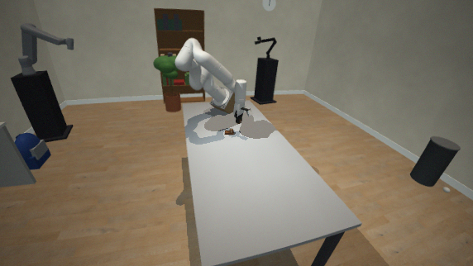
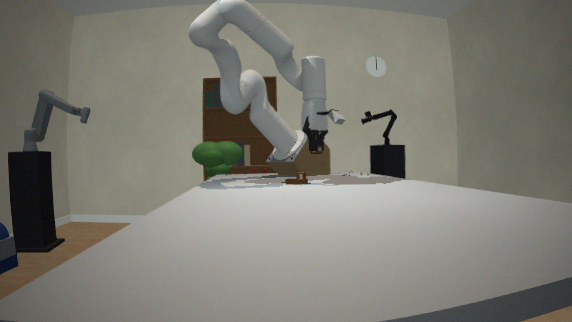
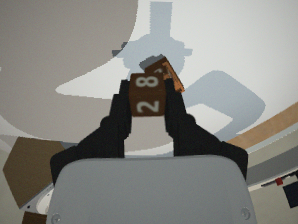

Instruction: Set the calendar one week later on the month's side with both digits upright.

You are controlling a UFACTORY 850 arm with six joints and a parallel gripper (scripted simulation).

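Right now my hand is 130 mm above the tray, 60 mm to the left of it and 40 mm past it. The rest, counted from my hand: brown cube: 20 mm below.
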